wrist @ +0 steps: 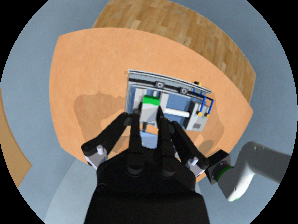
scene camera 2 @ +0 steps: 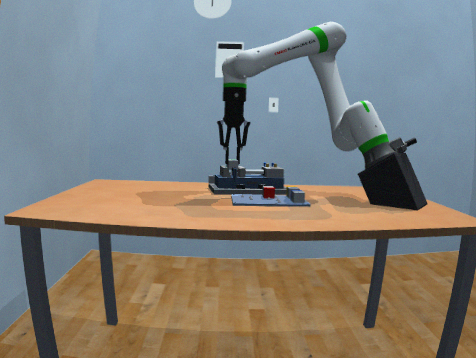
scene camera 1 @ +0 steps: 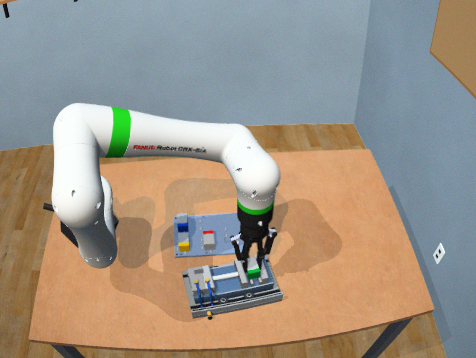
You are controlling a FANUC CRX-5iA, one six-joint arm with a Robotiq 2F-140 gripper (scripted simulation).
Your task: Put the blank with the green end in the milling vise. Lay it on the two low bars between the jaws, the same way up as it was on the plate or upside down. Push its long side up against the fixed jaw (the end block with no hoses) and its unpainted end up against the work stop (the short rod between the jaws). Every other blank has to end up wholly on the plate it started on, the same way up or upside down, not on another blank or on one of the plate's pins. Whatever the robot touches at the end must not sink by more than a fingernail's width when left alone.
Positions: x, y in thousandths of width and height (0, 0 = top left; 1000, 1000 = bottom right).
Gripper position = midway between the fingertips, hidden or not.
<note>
In view: my gripper (scene camera 1: 528, 747).
My gripper shows as well in the wrist view (wrist: 502, 484) and in scene camera 2 (scene camera 2: 488, 459).
</note>
